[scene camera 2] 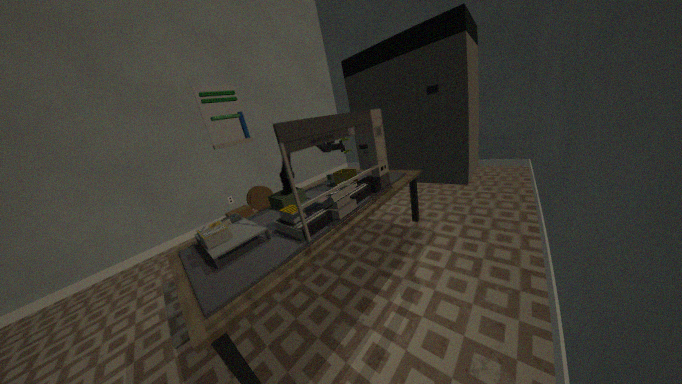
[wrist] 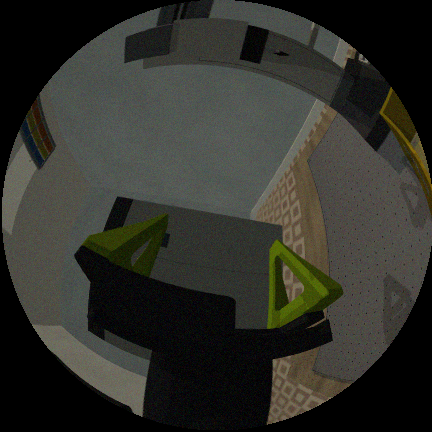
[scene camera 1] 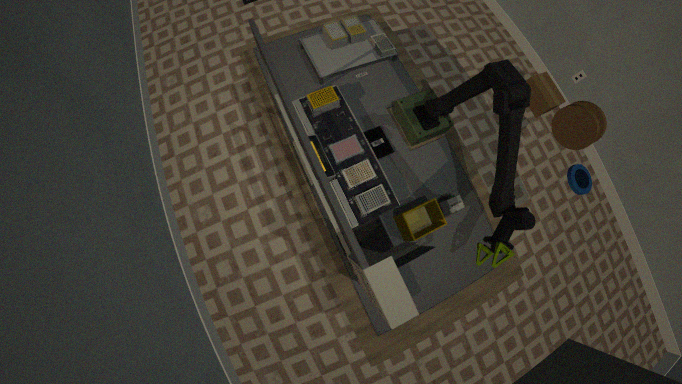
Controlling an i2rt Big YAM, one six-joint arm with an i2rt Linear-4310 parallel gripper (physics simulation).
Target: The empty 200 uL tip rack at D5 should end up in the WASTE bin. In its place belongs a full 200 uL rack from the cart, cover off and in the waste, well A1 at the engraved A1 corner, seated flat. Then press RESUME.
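Seen in the pictures: gripper, fingertip midpoint: [scene camera 2: 351, 144] [wrist: 222, 233] [scene camera 1: 484, 266]; arm's base, link origin: [scene camera 2: 289, 191] [scene camera 1: 426, 117].
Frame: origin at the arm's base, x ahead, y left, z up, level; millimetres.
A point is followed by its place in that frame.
Observation:
My gripper [scene camera 1: 487, 265] {x 196, y 624, z 229 mm} [scene camera 2: 346, 145] {x 196, y 624, z 229 mm} [wrist: 222, 233] {x 196, y 624, z 229 mm} is open and empty, raised above the table's near right end, beyond the yellow bin. The yellow bin [scene camera 1: 406, 231] {x 330, y 422, z 3 mm} [wrist: 398, 129] has something pale inside; its label is unreadable. On the dark deck [scene camera 1: 336, 125] {x 401, y -124, z -30 mm} stand a yellow-topped rack [scene camera 1: 323, 97] {x 412, y -247, z 30 mm} [scene camera 2: 289, 210] {x 428, y -271, z 31 mm}, a pink-topped plate [scene camera 1: 346, 149] {x 410, y 3, z -18 mm}, a beige rack [scene camera 1: 359, 173] {x 403, y 122, z -18 mm} and a white rack [scene camera 1: 372, 199] {x 403, y 246, z 0 mm}. I cannot read which slot is D5. On the cart [scene camera 1: 334, 64] {x 272, y -447, z -29 mm} [scene camera 2: 245, 235] {x 307, y -499, z -29 mm} stand two yellow-white boxes [scene camera 1: 335, 31] {x 206, y -594, z 42 mm} [scene camera 1: 356, 29] {x 99, y -571, z 42 mm} and a clear box [scene camera 1: 384, 44] {x -21, y -466, z -4 mm}. The RESUME button cannot be made out.
A frame with an upper beam [scene camera 2: 320, 129] {x 605, y -76, z 409 mm} stands along the deck. A pale tower [scene camera 1: 391, 292] {x 558, y 469, z 470 mm} [scene camera 2: 379, 140] {x 591, y 465, z 256 mm} is at its end. A small pale block [scene camera 1: 454, 204] {x 84, y 411, z 15 mm} lies beside the bin, and a black labelled pad [scene camera 1: 378, 142] {x 241, y 7, z -82 mm} beside the deck. The arm's green base [scene camera 1: 417, 122] {x 53, y 8, z -1 mm} is at the table edge.

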